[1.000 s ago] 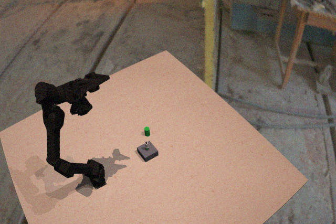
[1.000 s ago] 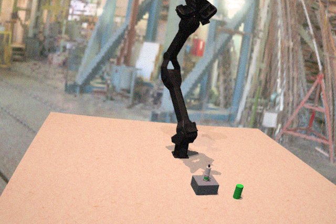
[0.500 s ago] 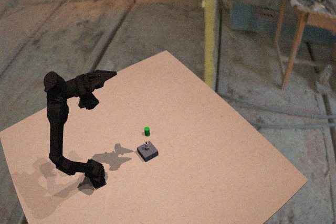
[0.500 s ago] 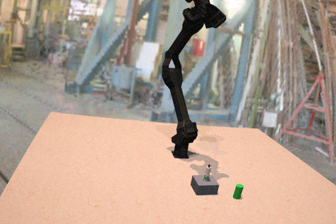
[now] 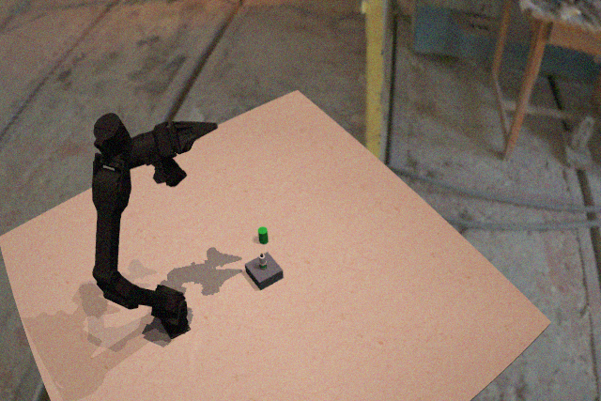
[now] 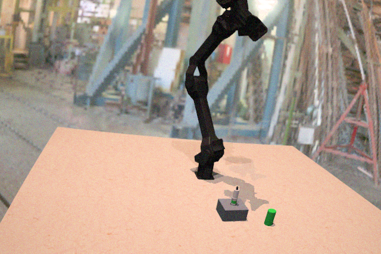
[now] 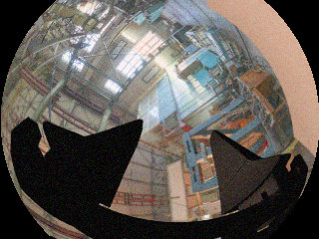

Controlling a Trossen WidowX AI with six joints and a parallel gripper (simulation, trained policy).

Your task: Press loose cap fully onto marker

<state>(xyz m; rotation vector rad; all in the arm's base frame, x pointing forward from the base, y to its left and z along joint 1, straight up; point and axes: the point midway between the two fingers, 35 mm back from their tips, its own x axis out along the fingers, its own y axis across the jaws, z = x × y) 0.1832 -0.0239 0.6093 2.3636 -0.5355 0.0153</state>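
The green cap lies 59 cm below my gripper tip, 15 cm to the left of it and 15 cm ahead of it. Also, from my gripper tip: holder block 60 cm below, 8 cm ahead, 5 cm to the left.
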